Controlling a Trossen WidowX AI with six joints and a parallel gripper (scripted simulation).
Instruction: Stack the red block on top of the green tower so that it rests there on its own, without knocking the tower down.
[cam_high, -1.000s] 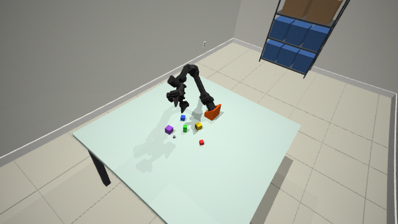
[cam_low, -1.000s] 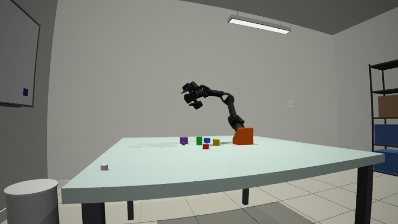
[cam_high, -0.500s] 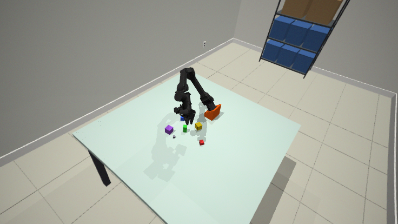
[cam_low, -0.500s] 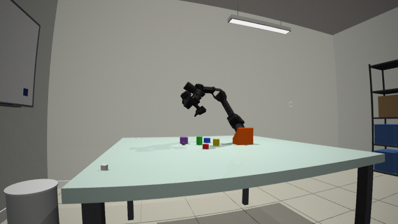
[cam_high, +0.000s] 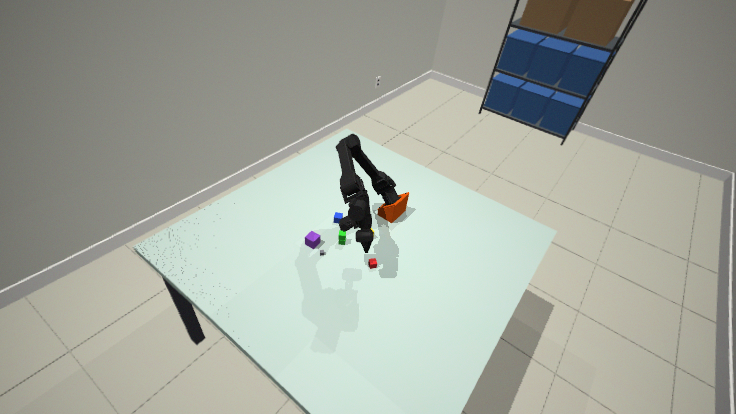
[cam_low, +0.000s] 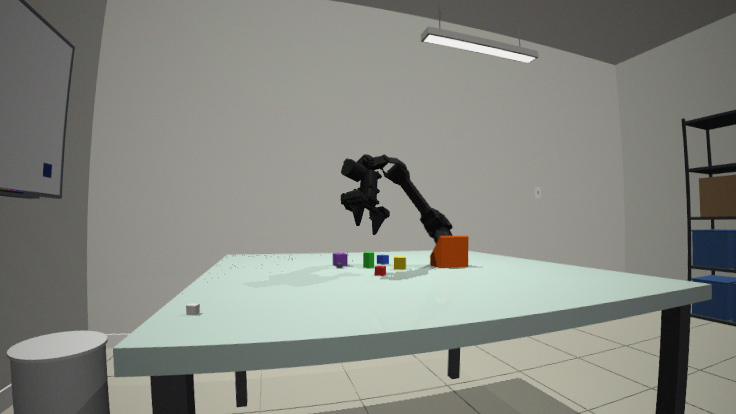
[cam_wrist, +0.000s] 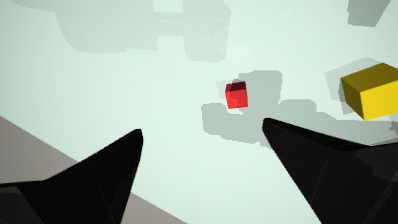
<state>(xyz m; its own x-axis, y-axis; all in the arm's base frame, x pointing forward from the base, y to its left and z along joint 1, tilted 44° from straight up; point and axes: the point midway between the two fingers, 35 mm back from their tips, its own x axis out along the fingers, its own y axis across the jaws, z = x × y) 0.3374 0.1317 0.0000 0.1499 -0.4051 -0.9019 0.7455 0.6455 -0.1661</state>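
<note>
Right now my gripper tip is 40 mm past the red block, 10 mm to the right of it and 130 mm above it. Round my gripper tip: small grey cube (50 mm ahead, 180 mm to the right, 130 mm below); then yellow block (150 mm behind, 100 mm to the right, 120 mm below); then purple block (40 mm ahead, 250 mm to the right, 120 mm below).
</note>
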